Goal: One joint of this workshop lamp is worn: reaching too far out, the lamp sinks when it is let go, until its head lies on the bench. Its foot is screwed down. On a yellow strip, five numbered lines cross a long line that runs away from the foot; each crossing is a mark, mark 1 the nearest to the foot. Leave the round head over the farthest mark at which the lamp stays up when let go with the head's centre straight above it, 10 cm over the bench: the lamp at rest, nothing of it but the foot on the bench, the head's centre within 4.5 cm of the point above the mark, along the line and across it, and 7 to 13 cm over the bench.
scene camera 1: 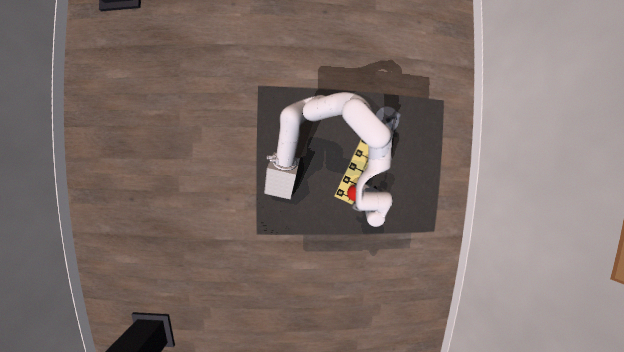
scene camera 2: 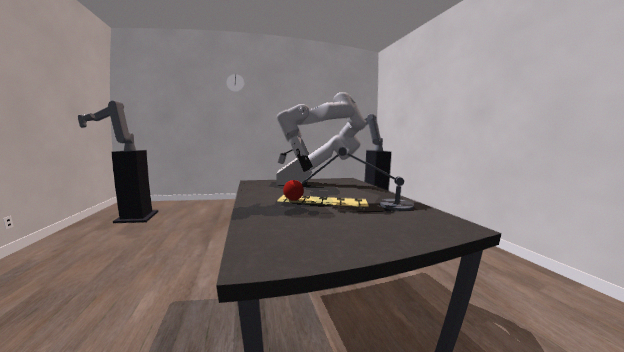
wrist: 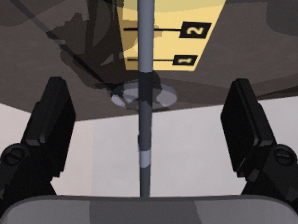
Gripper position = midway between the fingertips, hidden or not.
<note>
I see my gripper (wrist: 148, 96), a yellow strip (scene camera 1: 359, 162) and a lamp foot (wrist: 126, 95).
</note>
